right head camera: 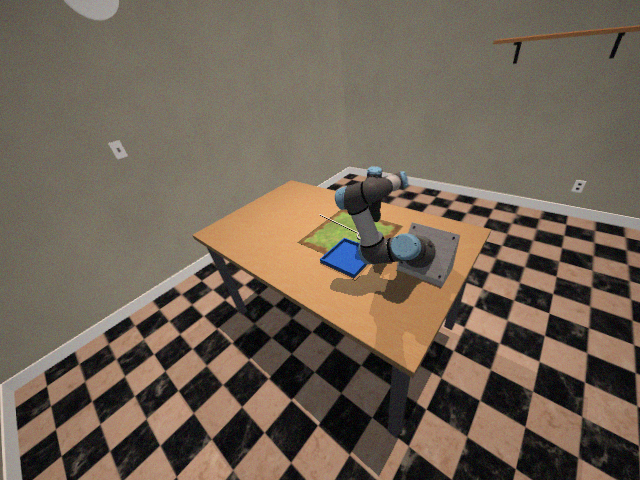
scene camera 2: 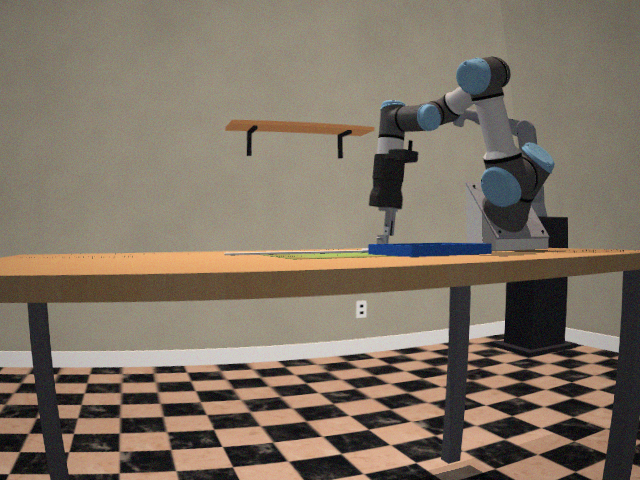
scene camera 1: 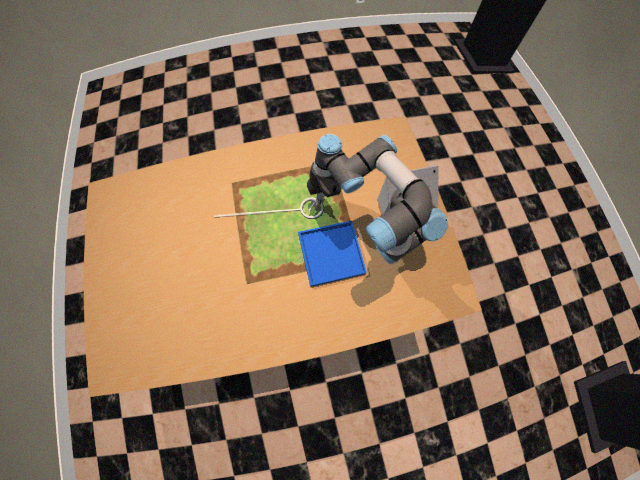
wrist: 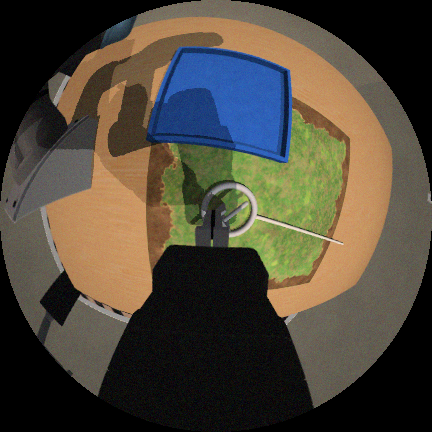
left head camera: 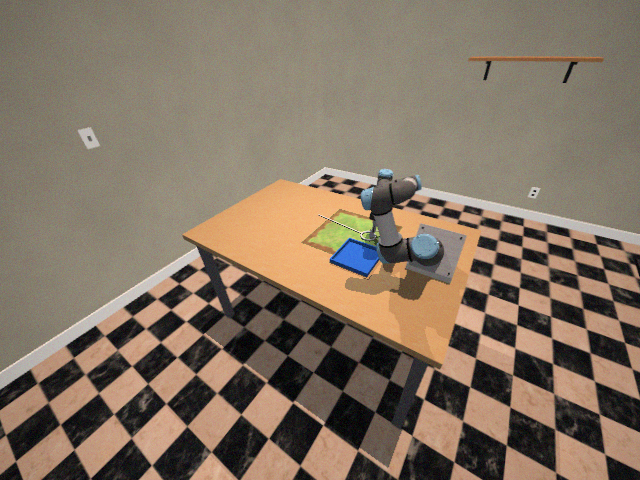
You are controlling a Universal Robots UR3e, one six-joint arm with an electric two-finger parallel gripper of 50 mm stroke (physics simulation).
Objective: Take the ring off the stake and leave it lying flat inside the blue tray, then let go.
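Note:
The pale grey ring lies low over the green mat, beside the blue tray and outside it. A short slanted grey bar, which looks like the stake, shows inside the ring's opening. My gripper points down at the ring's robot side. Its fingers are shut, with a thin dark gap between them. They cover the ring's lower left part in the wrist view, and no part of the ring shows between them. The blue tray holds nothing.
A thin pale rod runs from the ring across the green mat and past its edge. The tray overlaps one mat corner. The robot's grey base plate stands on the wooden table.

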